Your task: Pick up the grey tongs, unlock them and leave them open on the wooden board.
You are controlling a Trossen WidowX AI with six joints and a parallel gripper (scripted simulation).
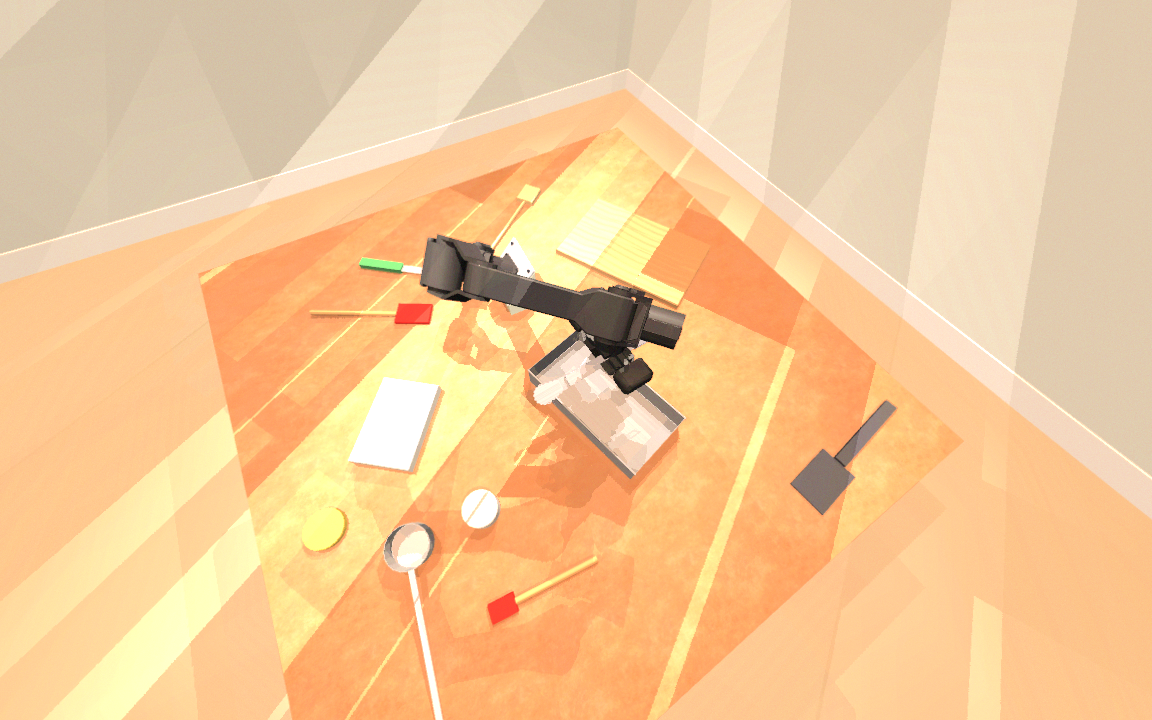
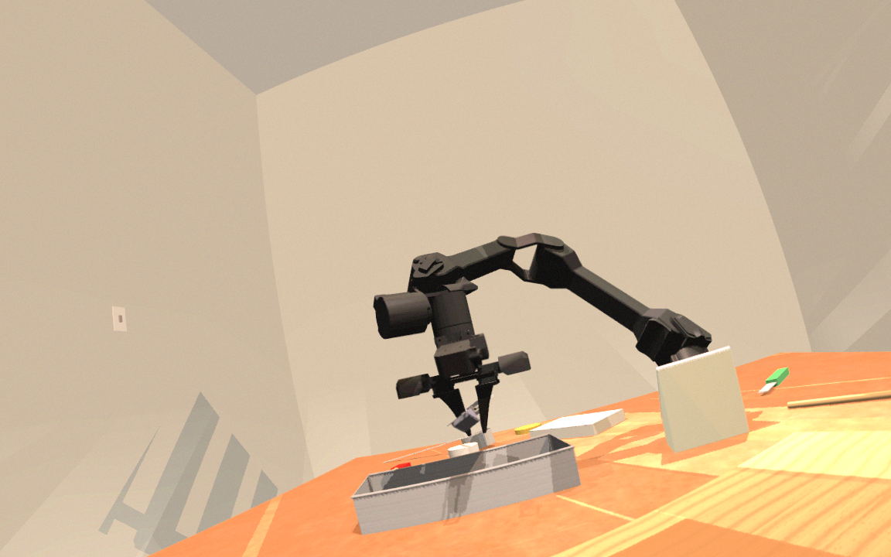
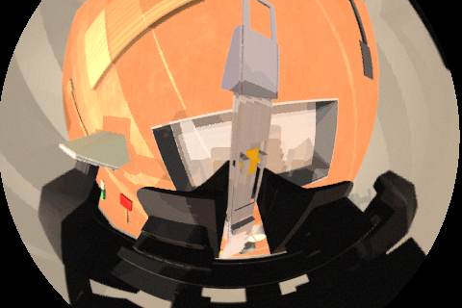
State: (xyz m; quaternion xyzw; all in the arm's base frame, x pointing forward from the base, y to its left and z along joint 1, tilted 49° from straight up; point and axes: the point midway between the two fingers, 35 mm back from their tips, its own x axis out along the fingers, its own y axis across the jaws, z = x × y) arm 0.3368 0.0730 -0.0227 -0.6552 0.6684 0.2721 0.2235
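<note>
Now: the wooden board 30 cm to the left of my gripper tip, 30 cm behind it and 9 cm below it. Round my gripper tip: metal roasting tin: 7 cm below, 4 cm ahead, 2 cm to the right; then white disc: 33 cm to the right, 11 cm ahead, 8 cm below; then white slab: 42 cm to the right, 13 cm behind, 9 cm below.
</note>
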